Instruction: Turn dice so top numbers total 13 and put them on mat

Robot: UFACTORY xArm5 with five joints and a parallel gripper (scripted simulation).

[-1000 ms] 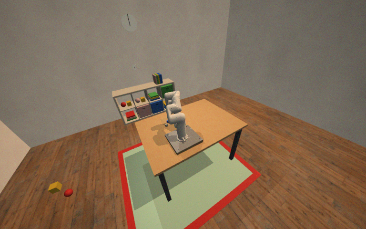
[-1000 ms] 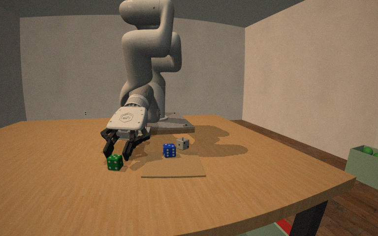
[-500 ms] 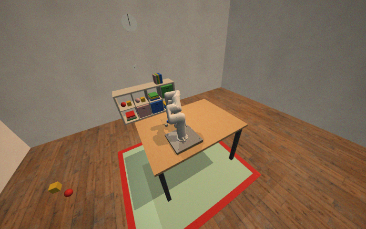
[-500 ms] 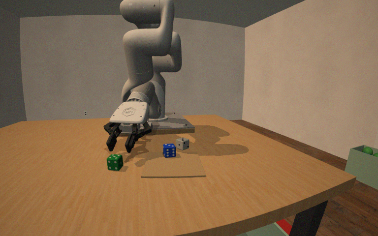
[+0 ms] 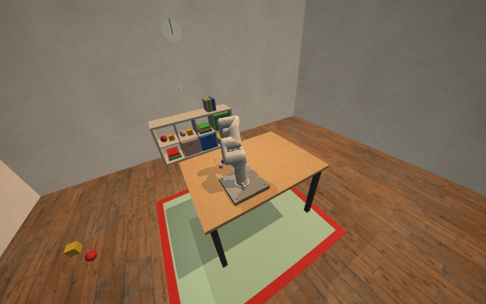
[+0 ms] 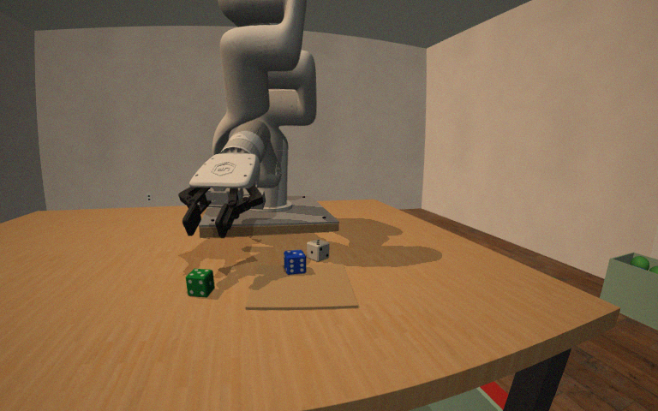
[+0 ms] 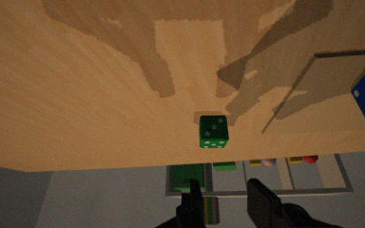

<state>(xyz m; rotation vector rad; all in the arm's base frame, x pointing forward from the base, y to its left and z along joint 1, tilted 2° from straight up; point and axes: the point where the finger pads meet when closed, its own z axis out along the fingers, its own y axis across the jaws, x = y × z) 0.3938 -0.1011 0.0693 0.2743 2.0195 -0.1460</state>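
My gripper is now 40 mm short of the green die, 10 mm to the left of it and 80 mm above it. The rest, counted from my hand: blue die 10 mm behind, 130 mm to the left, 70 mm below; white die 70 mm behind, 180 mm to the left, 80 mm below; tan mat 30 mm ahead, 130 mm to the left, 90 mm below.
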